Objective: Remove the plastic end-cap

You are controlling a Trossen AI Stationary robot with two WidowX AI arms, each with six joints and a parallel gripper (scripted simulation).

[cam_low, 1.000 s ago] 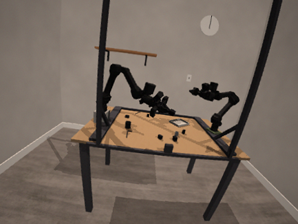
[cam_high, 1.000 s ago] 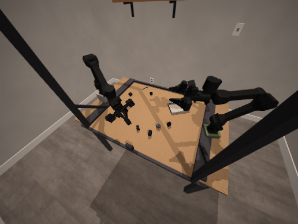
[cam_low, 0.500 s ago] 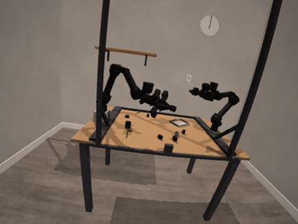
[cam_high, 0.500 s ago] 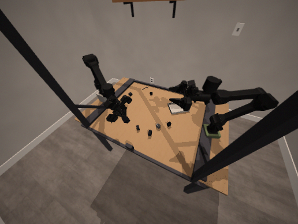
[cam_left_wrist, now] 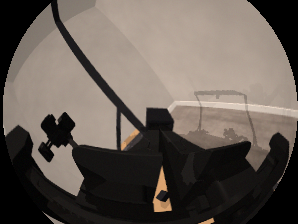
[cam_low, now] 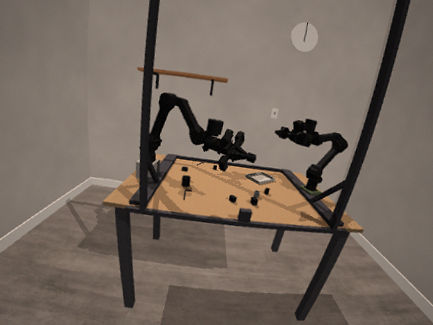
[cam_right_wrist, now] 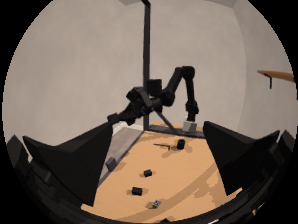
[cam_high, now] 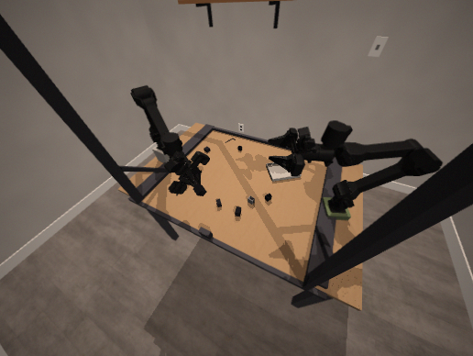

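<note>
Now: left hand 2 cm past the plastic end-cap and 3 cm to the left of it. Also, from my left hand: metal parts tray: 44 cm ahead, 25 cm to the right, 26 cm below; cylinder: 22 cm ahead, 23 cm to the left, 24 cm below.
Now: the plastic end-cap 200 mm behind my right hand, 210 mm to the left of it and 90 mm below it. From my right hand the other things lie so: metal parts tray 260 mm ahead, 10 mm to the right, 350 mm below; cylinder 40 mm ahead, 470 mm to the left, 330 mm below.
</note>
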